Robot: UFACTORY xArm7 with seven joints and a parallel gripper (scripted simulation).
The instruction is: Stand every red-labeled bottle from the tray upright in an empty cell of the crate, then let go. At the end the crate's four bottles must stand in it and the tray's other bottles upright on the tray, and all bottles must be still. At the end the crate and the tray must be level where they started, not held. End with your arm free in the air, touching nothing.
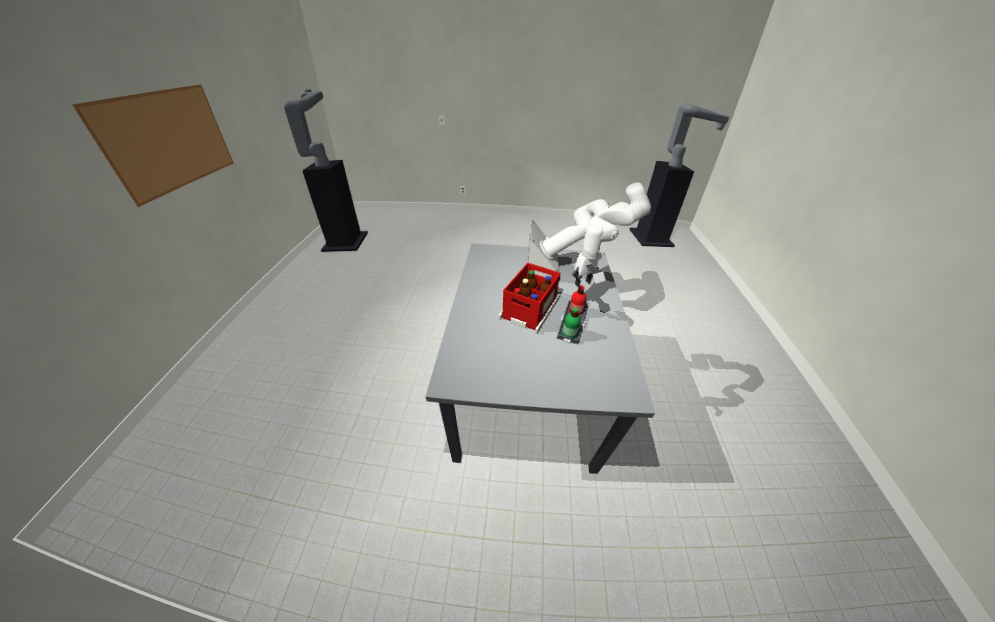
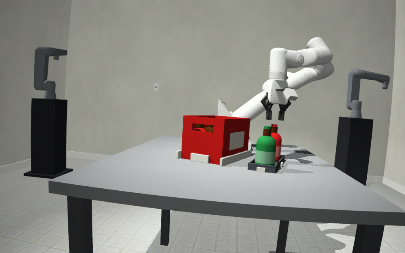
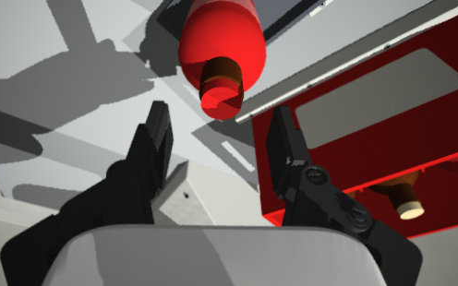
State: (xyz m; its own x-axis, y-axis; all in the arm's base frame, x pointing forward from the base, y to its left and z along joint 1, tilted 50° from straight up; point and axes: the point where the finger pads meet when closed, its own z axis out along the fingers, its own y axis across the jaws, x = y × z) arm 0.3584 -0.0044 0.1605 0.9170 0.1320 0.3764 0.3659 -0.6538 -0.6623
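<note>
The red-labeled bottle lies 11 cm below my hand. The rest, counted from my hand: dark tray 8 cm ahead, 4 cm to the right, 18 cm below; then red crate 3 cm behind, 24 cm to the right, 11 cm below; then green bottle 16 cm ahead, 7 cm to the right, 11 cm below.
</note>
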